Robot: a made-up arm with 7 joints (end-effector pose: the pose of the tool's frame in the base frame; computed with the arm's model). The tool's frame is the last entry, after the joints. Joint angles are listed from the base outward.
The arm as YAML. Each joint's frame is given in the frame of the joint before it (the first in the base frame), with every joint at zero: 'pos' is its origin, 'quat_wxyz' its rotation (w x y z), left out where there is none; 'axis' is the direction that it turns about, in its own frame. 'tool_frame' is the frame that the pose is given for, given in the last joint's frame.
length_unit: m
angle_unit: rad
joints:
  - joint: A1
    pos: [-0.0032, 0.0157, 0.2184]
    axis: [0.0, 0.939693, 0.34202]
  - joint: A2
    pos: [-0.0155, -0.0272, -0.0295]
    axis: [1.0, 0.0, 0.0]
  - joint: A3
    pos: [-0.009, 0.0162, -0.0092]
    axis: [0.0, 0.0, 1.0]
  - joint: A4
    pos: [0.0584, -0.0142, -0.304]
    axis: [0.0, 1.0, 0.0]
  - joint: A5
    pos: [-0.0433, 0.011, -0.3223]
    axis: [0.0, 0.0, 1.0]
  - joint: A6
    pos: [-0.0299, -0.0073, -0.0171]
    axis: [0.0, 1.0, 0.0]
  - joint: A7
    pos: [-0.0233, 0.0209, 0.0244]
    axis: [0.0, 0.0, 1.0]
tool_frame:
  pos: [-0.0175, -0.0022, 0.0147]
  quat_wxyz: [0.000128, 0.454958, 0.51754, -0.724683]
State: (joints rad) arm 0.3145 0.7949 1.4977 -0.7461 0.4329 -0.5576 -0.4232
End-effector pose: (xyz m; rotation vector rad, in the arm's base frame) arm -0.1507 0.5789 -0.0960 1.0105 2.5346 0.8977
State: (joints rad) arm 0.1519 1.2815 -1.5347 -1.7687 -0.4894 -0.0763 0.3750
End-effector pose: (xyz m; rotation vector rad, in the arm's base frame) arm -0.0579 0.2262 -0.2540 -2.0566 0.3489 1.3932
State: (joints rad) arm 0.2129 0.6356 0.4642 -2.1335 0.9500 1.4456 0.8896
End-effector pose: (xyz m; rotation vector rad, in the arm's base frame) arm 0.2341 0.2509 0.0869 0.8483 1.1558 -1.4492
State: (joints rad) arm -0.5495 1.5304 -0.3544 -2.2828 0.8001 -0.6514 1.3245
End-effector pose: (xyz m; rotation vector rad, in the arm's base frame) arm 0.3726 0.0882 0.1949 1.9049 -1.0019 -1.0150
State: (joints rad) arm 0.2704 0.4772 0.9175 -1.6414 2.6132 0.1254 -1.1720
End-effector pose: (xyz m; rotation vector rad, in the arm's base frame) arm 0.1488 0.3788 -0.0071 1.2011 0.7734 0.1109
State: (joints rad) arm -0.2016 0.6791 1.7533 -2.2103 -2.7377 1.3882 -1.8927
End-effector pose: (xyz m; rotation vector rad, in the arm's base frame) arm -0.0431 0.3595 0.2777 2.1244 -1.0047 2.0609
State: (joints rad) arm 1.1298 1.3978 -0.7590 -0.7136 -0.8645 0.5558 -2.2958
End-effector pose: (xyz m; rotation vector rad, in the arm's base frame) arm -0.2970 0.4936 0.0544 0.5608 2.2045 0.0375
